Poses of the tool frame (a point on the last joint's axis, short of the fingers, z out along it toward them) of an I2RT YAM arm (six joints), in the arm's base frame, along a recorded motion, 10 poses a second.
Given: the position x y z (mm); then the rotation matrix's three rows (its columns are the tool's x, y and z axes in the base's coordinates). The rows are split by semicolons.
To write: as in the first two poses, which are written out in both.
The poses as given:
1: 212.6 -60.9 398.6; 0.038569 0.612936 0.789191; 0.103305 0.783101 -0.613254; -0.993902 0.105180 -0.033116
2: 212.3 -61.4 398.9; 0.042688 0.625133 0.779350; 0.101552 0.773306 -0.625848; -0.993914 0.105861 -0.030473
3: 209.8 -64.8 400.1; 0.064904 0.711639 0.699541; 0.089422 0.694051 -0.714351; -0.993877 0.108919 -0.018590
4: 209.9 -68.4 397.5; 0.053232 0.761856 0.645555; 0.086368 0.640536 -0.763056; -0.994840 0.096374 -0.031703
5: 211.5 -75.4 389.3; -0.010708 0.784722 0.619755; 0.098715 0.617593 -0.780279; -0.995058 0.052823 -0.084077
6: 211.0 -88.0 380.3; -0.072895 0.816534 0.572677; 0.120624 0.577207 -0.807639; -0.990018 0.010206 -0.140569
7: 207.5 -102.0 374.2; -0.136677 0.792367 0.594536; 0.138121 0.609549 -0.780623; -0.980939 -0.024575 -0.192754
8: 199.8 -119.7 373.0; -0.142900 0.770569 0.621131; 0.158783 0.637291 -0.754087; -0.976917 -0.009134 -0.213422
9: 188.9 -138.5 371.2; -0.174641 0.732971 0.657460; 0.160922 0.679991 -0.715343; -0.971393 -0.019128 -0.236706
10: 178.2 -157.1 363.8; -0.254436 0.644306 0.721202; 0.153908 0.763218 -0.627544; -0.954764 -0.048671 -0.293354
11: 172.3 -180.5 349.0; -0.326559 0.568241 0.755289; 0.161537 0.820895 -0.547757; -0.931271 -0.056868 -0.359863
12: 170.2 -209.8 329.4; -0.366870 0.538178 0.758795; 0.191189 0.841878 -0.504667; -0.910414 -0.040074 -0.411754
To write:
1: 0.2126 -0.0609 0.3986 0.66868 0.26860 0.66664 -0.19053
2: 0.2123 -0.0614 0.3989 0.66812 0.27380 0.66353 -0.19592
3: 0.2098 -0.0648 0.4001 0.65961 0.31203 0.64182 -0.23583
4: 0.2099 -0.0684 0.3975 0.64461 0.33332 0.63620 -0.26198
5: 0.2115 -0.0754 0.3893 0.61701 0.33756 0.65429 -0.27796
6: 0.2110 -0.0880 0.3803 0.58390 0.35017 0.66908 -0.29796
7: 0.2075 -0.1020 0.3742 0.56571 0.33411 0.69624 -0.28913
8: 0.1998 -0.1197 0.3730 0.56590 0.32910 0.70598 -0.27027
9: 0.1889 -0.1385 0.3712 0.56317 0.30906 0.72307 -0.25394
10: 0.1782 -0.1571 0.3638 0.55123 0.26254 0.76010 -0.22241
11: 0.1723 -0.1805 0.3490 0.53256 0.23044 0.79173 -0.19092
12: 0.1702 -0.2098 0.3294 0.51557 0.22528 0.80940 -0.16825
